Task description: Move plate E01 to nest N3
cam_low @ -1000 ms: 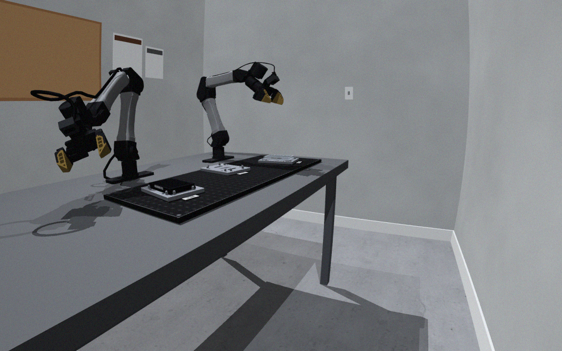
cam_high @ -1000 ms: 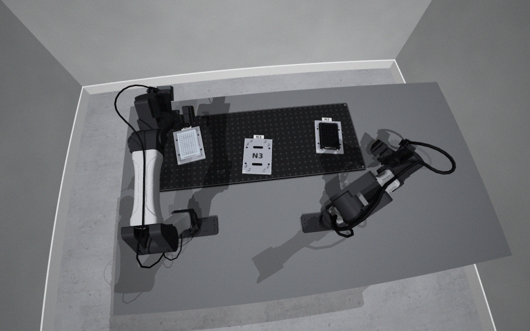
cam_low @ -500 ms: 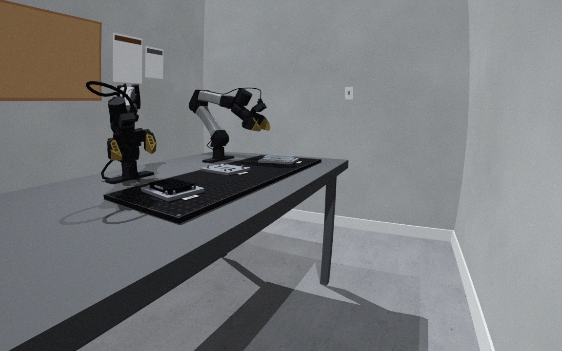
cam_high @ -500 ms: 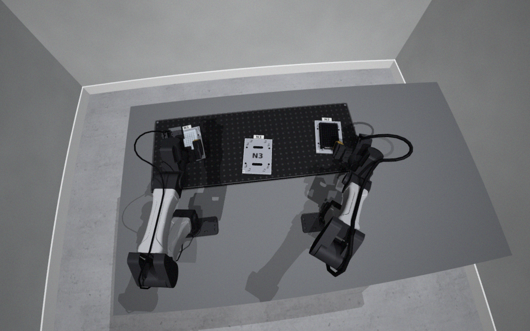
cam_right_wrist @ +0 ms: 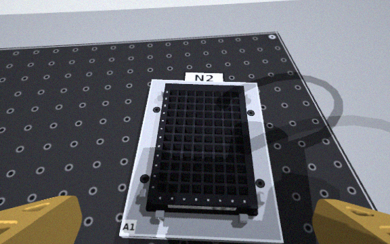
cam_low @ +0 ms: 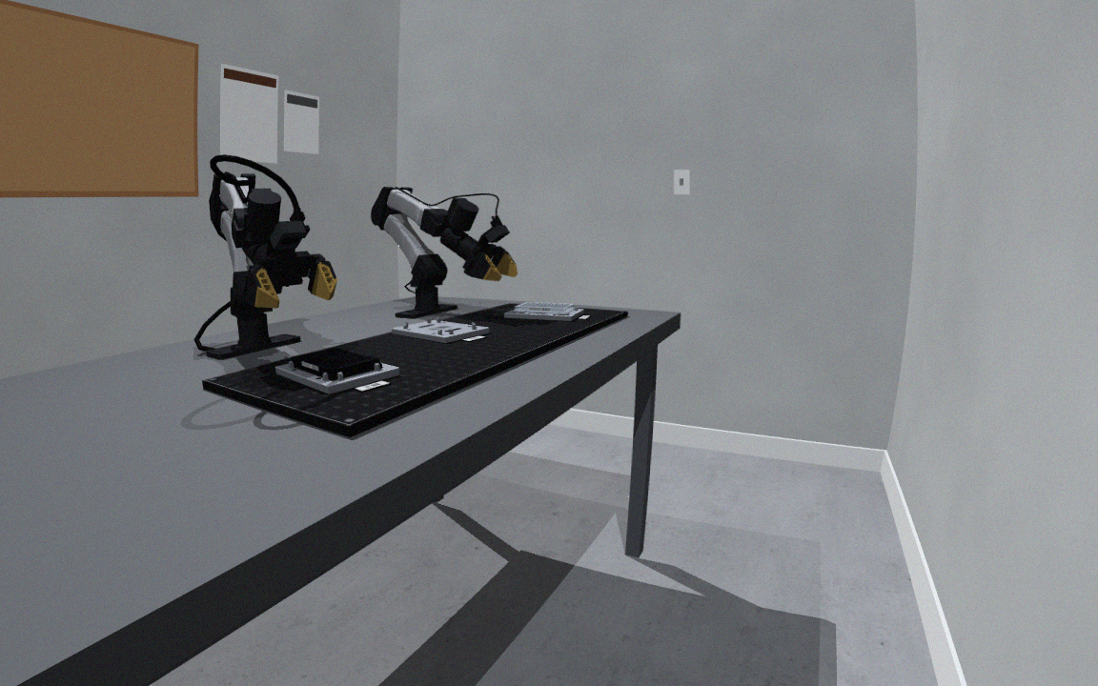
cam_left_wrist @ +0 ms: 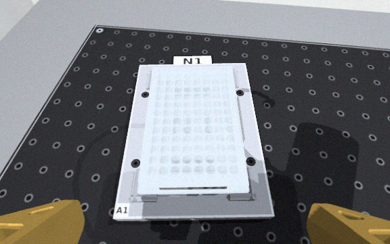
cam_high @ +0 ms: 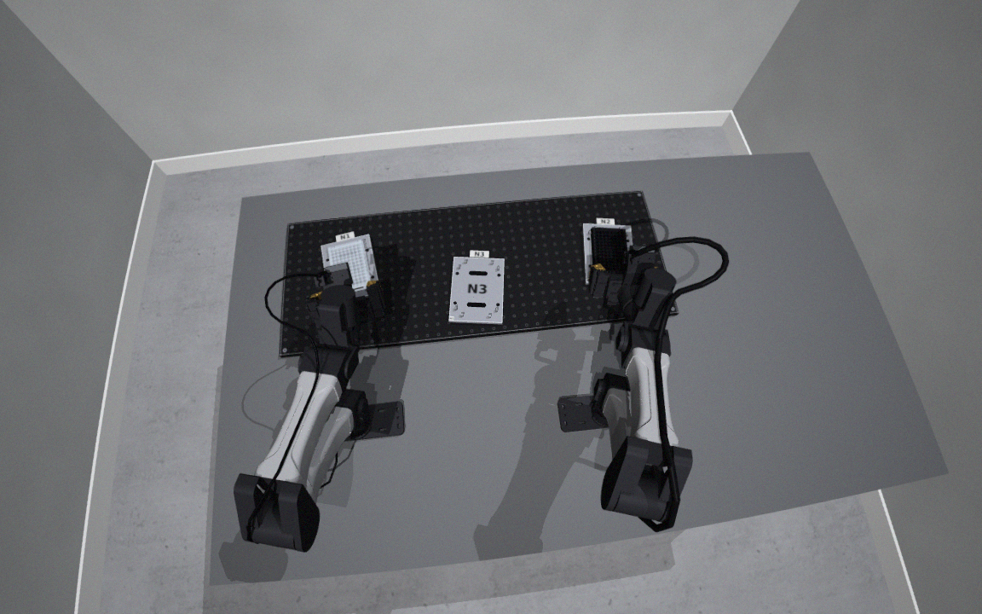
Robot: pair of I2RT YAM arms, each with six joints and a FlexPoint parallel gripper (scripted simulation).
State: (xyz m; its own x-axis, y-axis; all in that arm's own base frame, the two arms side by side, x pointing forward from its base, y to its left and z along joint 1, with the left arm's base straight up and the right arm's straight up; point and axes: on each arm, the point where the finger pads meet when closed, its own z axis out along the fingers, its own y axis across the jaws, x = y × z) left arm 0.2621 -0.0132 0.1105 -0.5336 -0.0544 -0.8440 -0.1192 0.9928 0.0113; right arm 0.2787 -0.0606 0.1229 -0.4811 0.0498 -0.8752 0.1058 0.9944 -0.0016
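The clear-white plate E01 lies 10 cm ahead of my left hand, 2 cm to the left of it and 8 cm below it. The rest, counted from my left hand: N3 A1 mark: 4 cm behind, 22 cm to the right, 9 cm below; nest N1: 10 cm ahead, 2 cm to the left, 9 cm below; landing nest N3: 3 cm ahead, 28 cm to the right, 9 cm below.
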